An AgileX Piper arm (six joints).
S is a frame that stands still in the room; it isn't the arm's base.
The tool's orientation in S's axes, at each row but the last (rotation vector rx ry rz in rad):
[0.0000, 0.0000, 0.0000]
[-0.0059, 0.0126, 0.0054]
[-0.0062, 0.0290, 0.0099]
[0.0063, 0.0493, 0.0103]
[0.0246, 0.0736, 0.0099]
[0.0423, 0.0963, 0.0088]
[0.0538, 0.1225, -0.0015]
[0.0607, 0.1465, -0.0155]
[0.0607, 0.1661, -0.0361]
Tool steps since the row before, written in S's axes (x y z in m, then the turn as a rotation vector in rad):
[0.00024, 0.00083, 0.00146, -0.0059, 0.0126, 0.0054]
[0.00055, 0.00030, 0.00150, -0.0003, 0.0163, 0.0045]
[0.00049, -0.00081, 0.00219, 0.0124, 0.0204, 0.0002]
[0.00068, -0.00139, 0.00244, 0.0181, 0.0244, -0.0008]
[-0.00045, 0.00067, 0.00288, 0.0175, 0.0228, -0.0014]
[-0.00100, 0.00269, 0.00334, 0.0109, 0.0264, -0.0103]
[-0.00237, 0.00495, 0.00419, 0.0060, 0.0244, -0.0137]
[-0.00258, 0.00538, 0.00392, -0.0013, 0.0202, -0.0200]
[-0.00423, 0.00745, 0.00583, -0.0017, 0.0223, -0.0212]
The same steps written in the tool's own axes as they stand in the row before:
[0.00024, 0.00083, 0.00146, -0.0059, 0.0126, 0.0054]
[0.00053, 0.00029, 0.00151, -0.0003, 0.0163, 0.0046]
[0.00042, -0.00083, 0.00220, 0.0126, 0.0203, 0.0007]
[0.00054, -0.00138, 0.00248, 0.0184, 0.0242, -0.0001]
[-0.00065, 0.00075, 0.00282, 0.0178, 0.0226, -0.0007]
[-0.00129, 0.00284, 0.00311, 0.0121, 0.0259, -0.0103]
[-0.00286, 0.00516, 0.00360, 0.0077, 0.0237, -0.0142]
[-0.00318, 0.00555, 0.00316, 0.0014, 0.0189, -0.0212]
[-0.00537, 0.00759, 0.00457, 0.0012, 0.0210, -0.0226]

